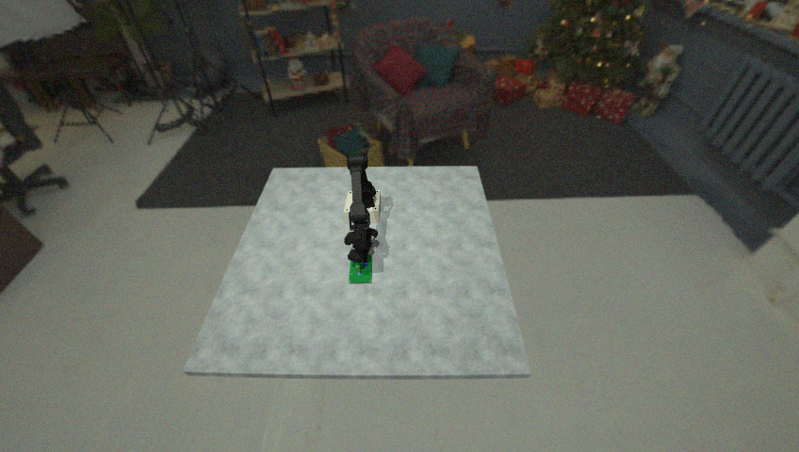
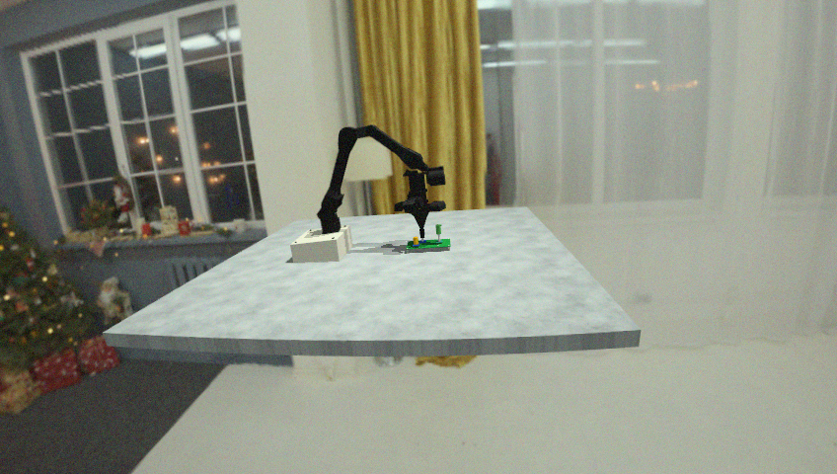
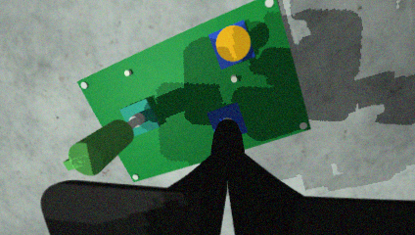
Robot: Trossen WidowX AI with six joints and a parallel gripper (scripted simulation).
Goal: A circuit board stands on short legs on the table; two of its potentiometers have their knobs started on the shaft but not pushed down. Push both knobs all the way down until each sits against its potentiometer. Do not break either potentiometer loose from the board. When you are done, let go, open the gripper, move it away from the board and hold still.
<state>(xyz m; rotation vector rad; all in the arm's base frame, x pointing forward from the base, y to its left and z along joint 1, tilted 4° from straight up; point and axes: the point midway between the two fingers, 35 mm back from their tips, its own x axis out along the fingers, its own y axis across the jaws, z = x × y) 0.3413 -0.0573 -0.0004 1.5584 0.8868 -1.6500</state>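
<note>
Now: gripper tip 60 mm short of the green knob and 40 mm to the left of it.
</note>
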